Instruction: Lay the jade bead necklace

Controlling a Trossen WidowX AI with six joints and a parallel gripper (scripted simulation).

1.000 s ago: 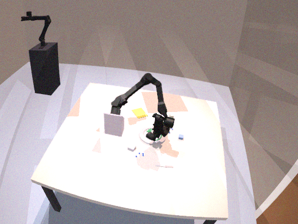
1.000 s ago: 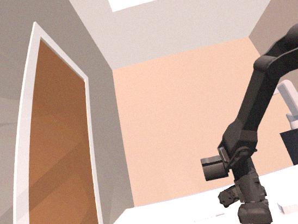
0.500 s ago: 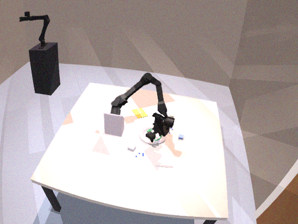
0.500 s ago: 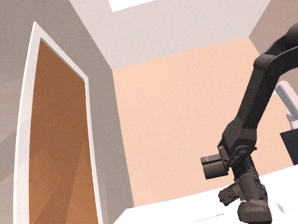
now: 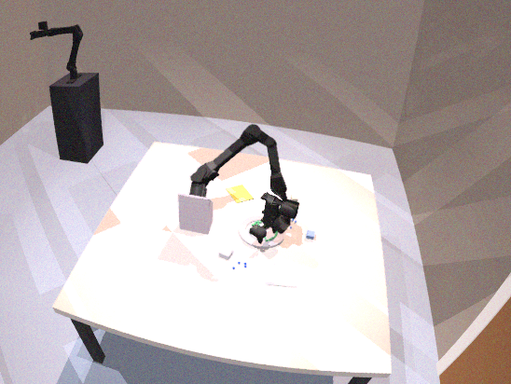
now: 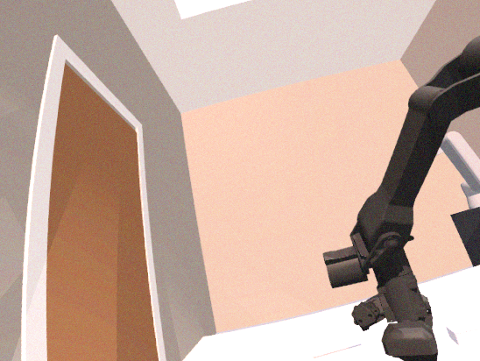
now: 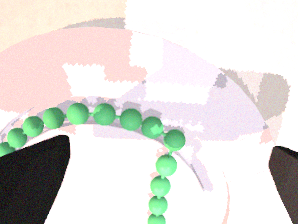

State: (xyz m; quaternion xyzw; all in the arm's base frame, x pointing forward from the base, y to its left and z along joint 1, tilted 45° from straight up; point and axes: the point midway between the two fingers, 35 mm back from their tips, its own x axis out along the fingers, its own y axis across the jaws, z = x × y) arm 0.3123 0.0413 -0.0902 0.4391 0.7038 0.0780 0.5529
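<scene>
The round white bead board lies 6 cm to the left of my gripper tip, 3 cm behind it and 1 cm below it. The rest, counted from my gripper tip: thin rod 23 cm to the right, 9 cm ahead, 2 cm below; blue block 19 cm ahead, 8 cm to the left, 1 cm below; cream block 30 cm to the left, 9 cm ahead.
</scene>
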